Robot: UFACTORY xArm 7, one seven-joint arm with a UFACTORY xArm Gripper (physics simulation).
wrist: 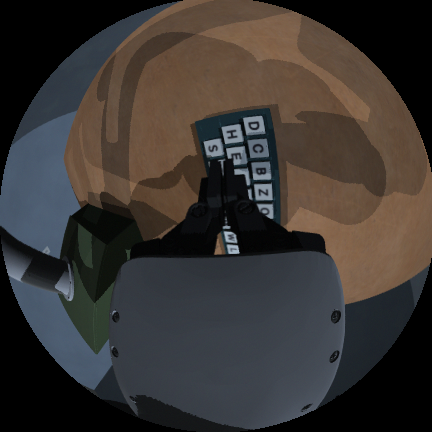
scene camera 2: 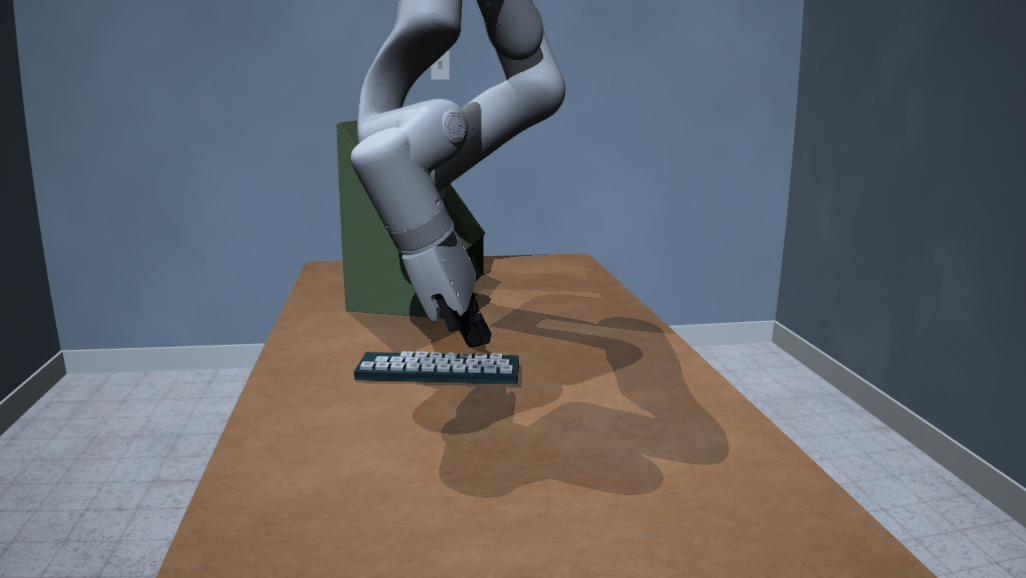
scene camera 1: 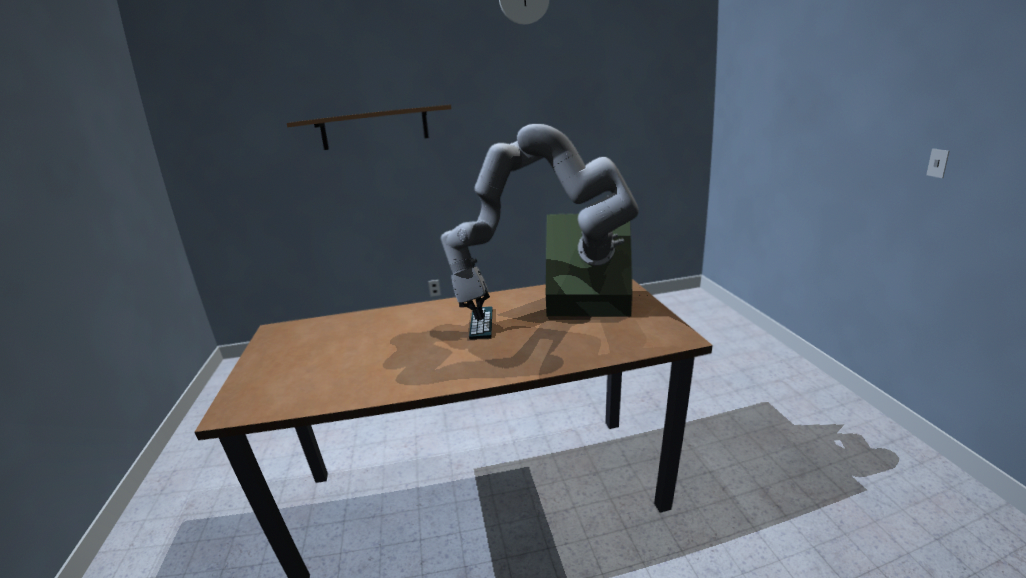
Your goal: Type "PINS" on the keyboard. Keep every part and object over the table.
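Pixels of known places: gripper, fingertip midpoint: (wrist: pixel 223 174) (scene camera 2: pixel 480 342) (scene camera 1: pixel 481 320); arm's base at its link origin: (wrist: pixel 67 278) (scene camera 1: pixel 596 248).
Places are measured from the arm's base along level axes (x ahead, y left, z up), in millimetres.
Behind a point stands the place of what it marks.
A dark teal keyboard (scene camera 1: pixel 481 336) {x 410, y 182, z -205 mm} (scene camera 2: pixel 436 376) {x 448, y 76, z -206 mm} (wrist: pixel 274 175) {x 445, y 119, z -202 mm} with white letter keys lies flat on the table. My gripper (scene camera 1: pixel 480 317) {x 409, y 132, z -172 mm} (scene camera 2: pixel 476 344) {x 409, y 132, z -172 mm} (wrist: pixel 223 174) {x 409, y 132, z -172 mm} is shut and empty. Its fingertips point down, close above the back row of keys in the scene camera 2 view. In the wrist view they overlap the keys just past the S key (wrist: pixel 213 148) {x 394, y 151, z -197 mm} and beside the E key (wrist: pixel 236 155) {x 415, y 141, z -197 mm}. The D, H, C, B and Z keys show too. The fingers hide or partly cover the P key's letter and hide the I and N keys; whether they touch a key is unclear.
The brown wooden table (scene camera 1: pixel 308 373) {x 938, y 321, z -215 mm} (scene camera 2: pixel 323 488) {x 707, y -7, z -215 mm} (wrist: pixel 350 260) {x 562, y -6, z -215 mm} carries the keyboard. A green block (scene camera 1: pixel 588 305) {x 45, y 84, z -173 mm} (scene camera 2: pixel 373 251) {x 165, y -57, z -107 mm} (wrist: pixel 102 325) {x 163, y -70, z 5 mm} stands on it behind the gripper in the scene camera 2 view and bears the arm's base. A wall shelf (scene camera 1: pixel 369 115) hangs beyond the table.
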